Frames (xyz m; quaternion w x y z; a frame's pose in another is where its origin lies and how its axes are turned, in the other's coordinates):
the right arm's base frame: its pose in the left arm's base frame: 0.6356 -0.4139 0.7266 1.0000 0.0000 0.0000 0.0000
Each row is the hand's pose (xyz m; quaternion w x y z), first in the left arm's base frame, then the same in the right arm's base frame.
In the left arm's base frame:
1: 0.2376 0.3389 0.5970 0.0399 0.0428 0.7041 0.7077
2: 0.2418 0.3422 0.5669 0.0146 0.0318 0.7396 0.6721
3: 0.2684 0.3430 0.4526 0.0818 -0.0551 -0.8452 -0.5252
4: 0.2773 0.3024 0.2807 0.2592 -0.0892 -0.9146 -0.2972
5: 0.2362 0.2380 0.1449 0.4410 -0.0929 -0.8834 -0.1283
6: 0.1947 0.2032 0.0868 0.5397 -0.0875 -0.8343 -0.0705
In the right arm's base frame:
1: -0.3980 0.7528 -0.1296 0.0399 0.0428 0.7041 0.7077
2: -0.3938 0.7561 -0.1597 0.0146 0.0318 0.7396 0.6721
3: -0.3672 0.7569 -0.2740 0.0818 -0.0551 -0.8452 -0.5252
4: -0.3583 0.7163 -0.4459 0.2592 -0.0892 -0.9146 -0.2972
5: -0.3994 0.6519 -0.5817 0.4410 -0.0929 -0.8834 -0.1283
6: -0.4409 0.6171 -0.6398 0.5397 -0.0875 -0.8343 -0.0705

